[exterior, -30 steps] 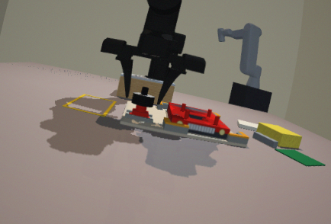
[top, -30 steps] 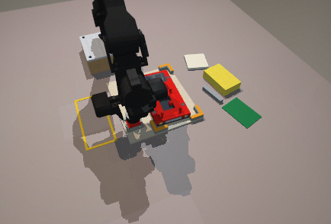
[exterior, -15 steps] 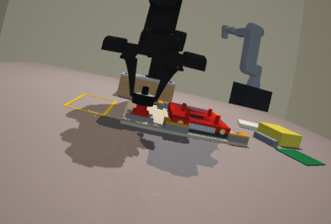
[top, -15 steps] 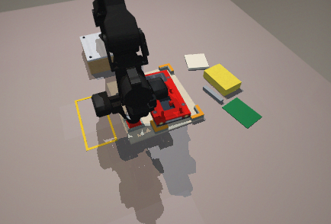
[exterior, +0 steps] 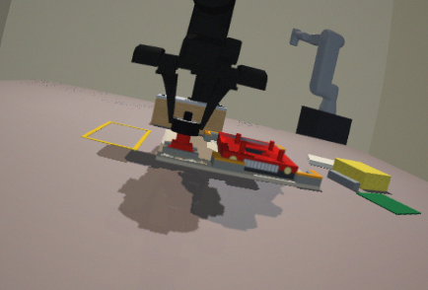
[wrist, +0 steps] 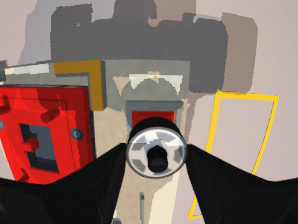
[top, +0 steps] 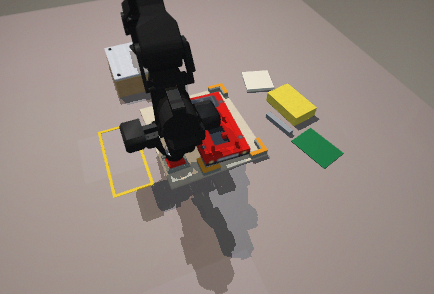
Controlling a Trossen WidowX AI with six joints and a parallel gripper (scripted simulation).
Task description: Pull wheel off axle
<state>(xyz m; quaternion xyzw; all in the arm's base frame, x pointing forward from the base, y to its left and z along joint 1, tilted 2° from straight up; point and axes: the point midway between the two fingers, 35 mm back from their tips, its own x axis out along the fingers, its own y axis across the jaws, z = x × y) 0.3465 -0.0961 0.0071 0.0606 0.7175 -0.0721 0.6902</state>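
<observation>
My gripper tip is right at the wheel. From my gripper tip the other things lie so: green tile 14 cm ahead, 30 cm to the left, 4 cm below; then yellow block 1 cm ahead, 33 cm to the left, 3 cm below; then grey bar 4 cm ahead, 27 cm to the left, 3 cm below.
</observation>
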